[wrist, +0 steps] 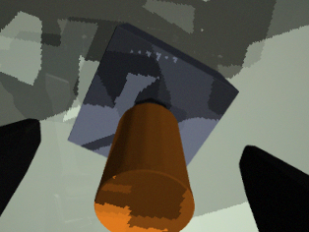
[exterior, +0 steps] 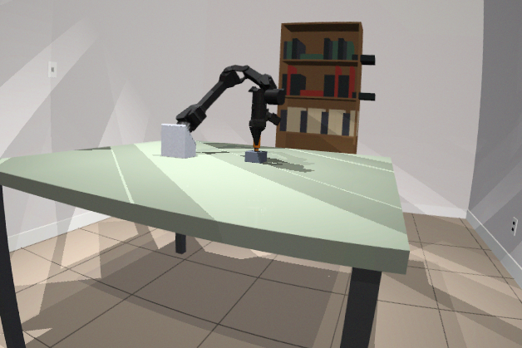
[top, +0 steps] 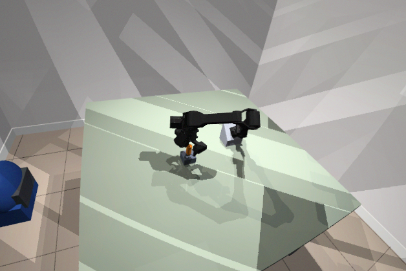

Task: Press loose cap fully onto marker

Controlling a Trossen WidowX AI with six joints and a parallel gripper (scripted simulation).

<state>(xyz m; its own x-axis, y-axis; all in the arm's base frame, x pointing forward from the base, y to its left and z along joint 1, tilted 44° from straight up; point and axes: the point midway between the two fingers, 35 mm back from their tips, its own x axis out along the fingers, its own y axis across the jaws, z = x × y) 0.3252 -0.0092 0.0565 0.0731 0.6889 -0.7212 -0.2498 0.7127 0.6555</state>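
Right now the orange cap is 1 cm above my gripper tip. From my gripper tip the other things lie so: holder block: 5 cm below.
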